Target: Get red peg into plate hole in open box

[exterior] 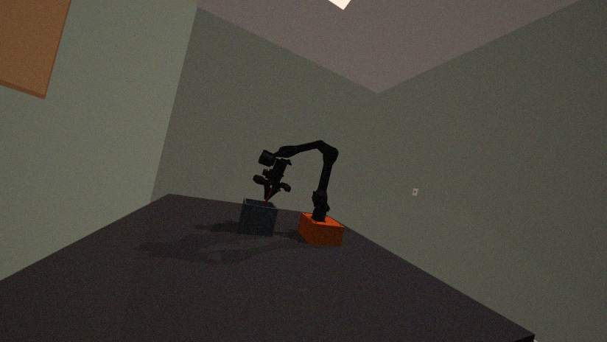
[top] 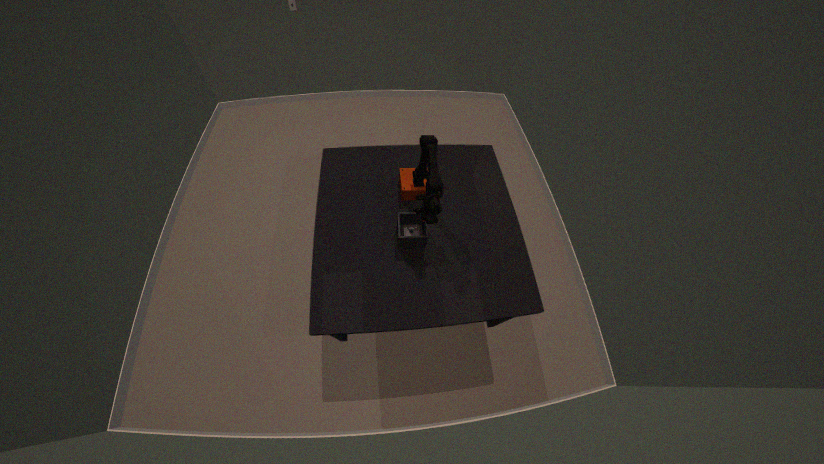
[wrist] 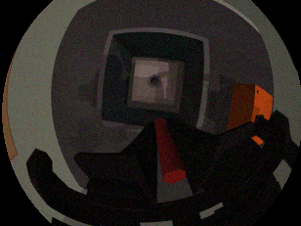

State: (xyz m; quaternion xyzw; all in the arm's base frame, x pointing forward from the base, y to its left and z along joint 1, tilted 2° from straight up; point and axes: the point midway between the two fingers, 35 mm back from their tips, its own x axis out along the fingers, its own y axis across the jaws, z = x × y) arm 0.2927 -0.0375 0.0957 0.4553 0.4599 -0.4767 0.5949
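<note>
My gripper tip is 1 cm short of the pale plate, 5 cm to the left of it and 12 cm above it. Round my gripper tip: red peg: 1 cm to the left, 2 cm above.
</note>
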